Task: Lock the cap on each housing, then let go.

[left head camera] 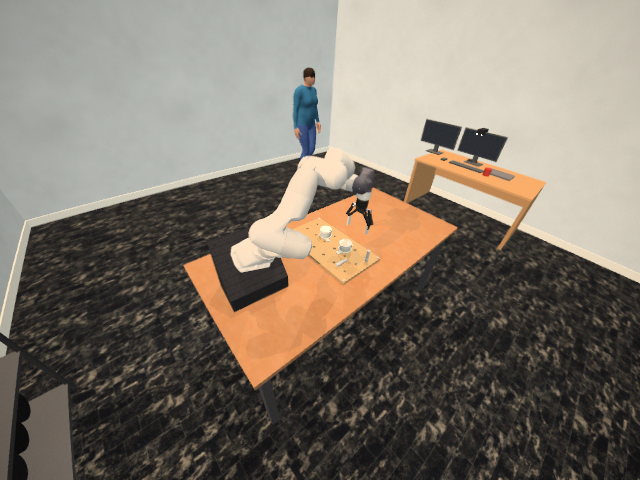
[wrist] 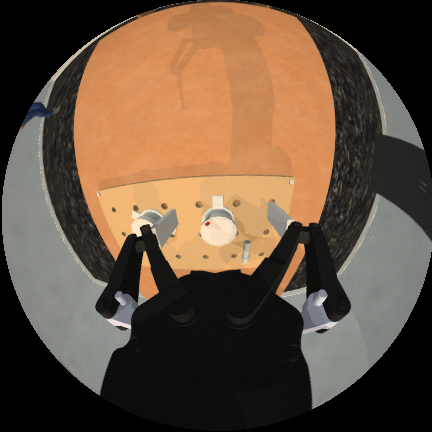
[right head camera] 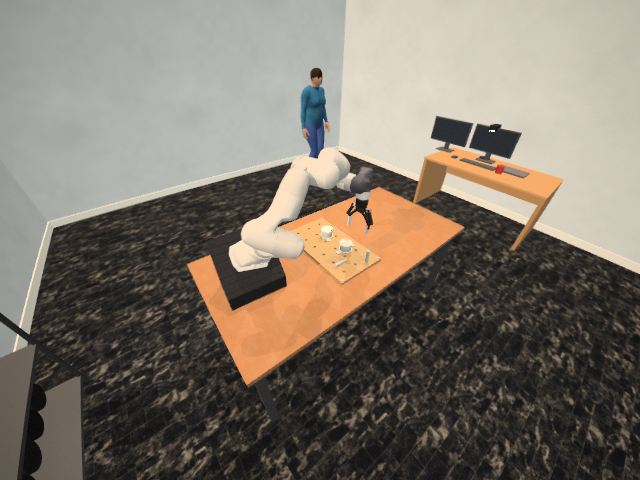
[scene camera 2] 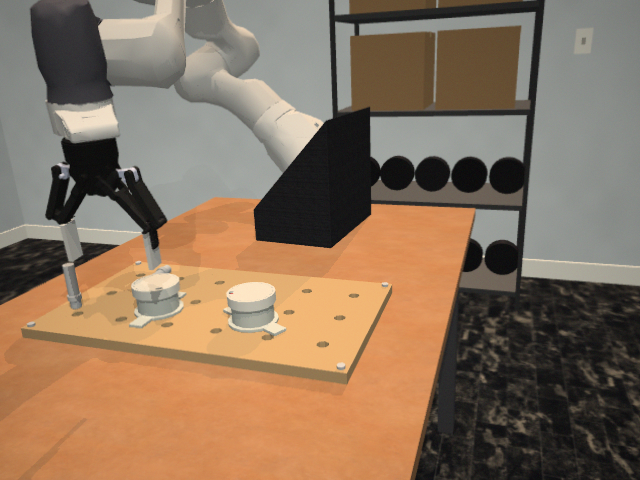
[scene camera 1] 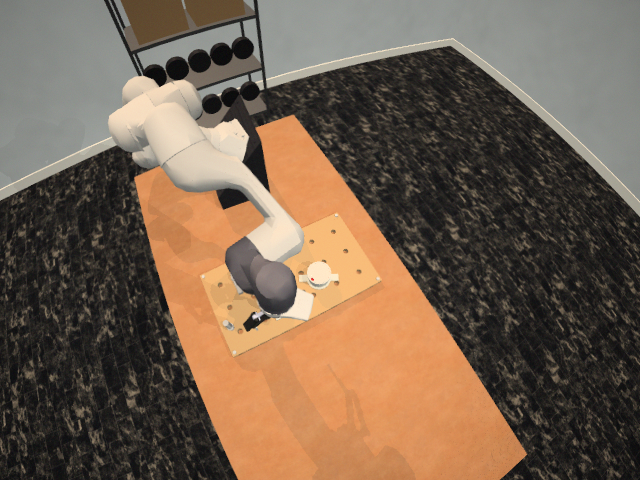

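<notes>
A white cap (left head camera: 345, 243) (right head camera: 345, 243) (scene camera 2: 156, 288) (wrist: 218, 233) sits on a grey-white housing (scene camera 2: 156, 306) near the pegs; a red mark shows on it in the wrist view. The other white cap (left head camera: 325, 229) (right head camera: 326, 230) (scene camera 1: 318, 272) (scene camera 2: 251, 296), also with a red mark, sits on the second housing (scene camera 2: 253, 317). Both housings have side tabs and stand on the wooden board (scene camera 1: 330, 227) (scene camera 2: 180, 355). Whether either cap is locked cannot be told. My gripper (left head camera: 358, 227) (right head camera: 358, 227) (scene camera 2: 114, 262) (wrist: 220, 213) is open and empty, pointing down above the board; the arm hides the first cap in scene camera 1.
A grey peg (left head camera: 367, 256) (scene camera 2: 71, 285) (scene camera 1: 227, 324) stands upright by the board's edge. Another grey peg (left head camera: 341, 262) (scene camera 2: 164, 269) lies beside the first housing. The black arm base (scene camera 2: 310, 206) stands behind the board. A shelf rack (scene camera 2: 528, 155), a desk (left head camera: 516, 187) and a person (left head camera: 306, 105) are farther off.
</notes>
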